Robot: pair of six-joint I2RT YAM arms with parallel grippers.
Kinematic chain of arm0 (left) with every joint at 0, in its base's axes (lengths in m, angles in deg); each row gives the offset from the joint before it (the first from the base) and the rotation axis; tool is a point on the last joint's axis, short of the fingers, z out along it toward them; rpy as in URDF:
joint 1: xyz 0 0 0.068 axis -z
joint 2: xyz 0.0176 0.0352 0.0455 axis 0.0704 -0.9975 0
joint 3: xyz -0.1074 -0.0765 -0.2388 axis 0.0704 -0.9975 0
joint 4: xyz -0.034 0.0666 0.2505 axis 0.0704 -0.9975 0
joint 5: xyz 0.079 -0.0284 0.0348 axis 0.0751 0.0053 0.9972
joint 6: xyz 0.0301 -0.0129 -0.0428 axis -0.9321 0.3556 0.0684
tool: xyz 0 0 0 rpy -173.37 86.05 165.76
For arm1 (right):
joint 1: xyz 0 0 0.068 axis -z
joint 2: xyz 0.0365 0.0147 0.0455 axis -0.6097 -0.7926 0
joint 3: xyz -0.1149 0.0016 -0.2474 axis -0.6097 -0.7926 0
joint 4: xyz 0.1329 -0.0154 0.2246 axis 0.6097 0.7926 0
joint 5: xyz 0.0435 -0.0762 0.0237 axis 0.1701 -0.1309 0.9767
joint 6: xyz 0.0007 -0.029 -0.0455 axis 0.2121 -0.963 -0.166
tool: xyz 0 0 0 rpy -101.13 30.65 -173.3
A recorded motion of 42 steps. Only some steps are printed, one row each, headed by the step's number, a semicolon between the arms.
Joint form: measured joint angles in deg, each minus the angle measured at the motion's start. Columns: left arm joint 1, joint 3, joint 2, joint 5, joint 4, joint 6; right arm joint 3, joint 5, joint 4, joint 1, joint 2, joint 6.
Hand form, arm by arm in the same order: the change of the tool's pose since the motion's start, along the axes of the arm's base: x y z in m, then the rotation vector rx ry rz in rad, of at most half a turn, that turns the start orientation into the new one. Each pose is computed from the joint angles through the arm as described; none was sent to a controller.
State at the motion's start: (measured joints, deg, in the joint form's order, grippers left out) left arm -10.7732 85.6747 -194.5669 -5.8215 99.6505 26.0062; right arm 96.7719 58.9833 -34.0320 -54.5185 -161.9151 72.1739
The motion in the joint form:
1: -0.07 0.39 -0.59 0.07 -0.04 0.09; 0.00 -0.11 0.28 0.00 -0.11 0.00
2: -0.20 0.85 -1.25 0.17 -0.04 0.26; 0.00 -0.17 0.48 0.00 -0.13 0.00
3: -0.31 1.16 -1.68 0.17 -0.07 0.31; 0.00 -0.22 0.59 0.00 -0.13 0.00
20: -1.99 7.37 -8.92 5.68 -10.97 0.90; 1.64 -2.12 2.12 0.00 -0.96 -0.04
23: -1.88 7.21 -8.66 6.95 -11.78 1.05; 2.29 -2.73 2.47 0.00 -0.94 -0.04
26: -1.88 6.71 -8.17 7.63 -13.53 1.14; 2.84 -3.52 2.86 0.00 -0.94 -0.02
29: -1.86 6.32 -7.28 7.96 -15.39 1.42; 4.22 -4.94 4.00 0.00 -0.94 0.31
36: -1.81 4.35 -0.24 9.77 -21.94 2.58; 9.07 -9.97 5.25 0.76 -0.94 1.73
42: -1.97 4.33 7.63 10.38 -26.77 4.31; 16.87 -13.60 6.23 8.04 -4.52 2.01
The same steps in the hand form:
1: 0.0016 0.0011 -0.0030 -0.0023 0.0046 0.0027; 0.0000 -0.0001 -0.0010 -0.0033 0.0061 -0.0014
2: 0.0033 0.0029 -0.0062 -0.0056 0.0089 0.0073; -0.0002 -0.0002 -0.0014 -0.0051 0.0096 -0.0021
3: 0.0043 0.0043 -0.0083 -0.0071 0.0116 0.0094; -0.0003 -0.0002 -0.0016 -0.0062 0.0112 -0.0028
20: 0.0153 0.0274 -0.0575 -0.0417 0.2228 0.1328; 0.0032 -0.0003 0.0005 -0.0324 0.0162 -0.0261
23: 0.0145 0.0267 -0.0575 -0.0393 0.2373 0.1524; 0.0037 -0.0005 0.0038 -0.0378 0.0087 -0.0338
26: 0.0116 0.0263 -0.0588 -0.0432 0.2687 0.1637; 0.0042 -0.0009 0.0064 -0.0459 0.0034 -0.0440
29: 0.0083 0.0253 -0.0559 -0.0505 0.2935 0.1700; 0.0049 -0.0016 0.0126 -0.0577 -0.0028 -0.0657
36: -0.0114 0.0200 -0.0142 -0.0627 0.3254 0.2052; 0.0108 -0.0081 0.0385 -0.0788 -0.0678 -0.1620
42: -0.0347 0.0149 0.0464 -0.0778 0.2797 0.2282; 0.0399 -0.0530 0.0601 -0.1030 -0.1250 -0.3430

